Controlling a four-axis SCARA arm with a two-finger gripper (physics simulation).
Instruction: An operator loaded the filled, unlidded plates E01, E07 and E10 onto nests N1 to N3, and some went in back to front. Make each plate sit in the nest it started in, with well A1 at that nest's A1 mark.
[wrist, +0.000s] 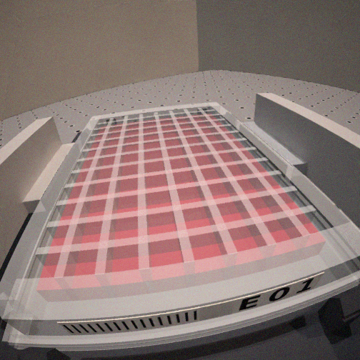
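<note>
The plate E01 (165, 190) fills the middle of the wrist view, unlidded. Its grid of wells holds red-pink liquid. Its near end carries a barcode label and the black letters E01. My gripper (158, 120) is shut on this plate, with one pale finger pad along each long side. The plate looks level in the grip. A dark surface shows below its near end, and I cannot tell whether the plate touches it. No nest A1 mark can be made out, and well A1 cannot be picked out. Plates E07 and E10 do not show.
A pale perforated deck (170, 90) stretches behind the plate, out to a curved far edge. A tan wall (100, 45) and a darker grey wall (280, 40) meet beyond it. Dark, blurred parts (337, 317) lie below the plate's near right corner.
</note>
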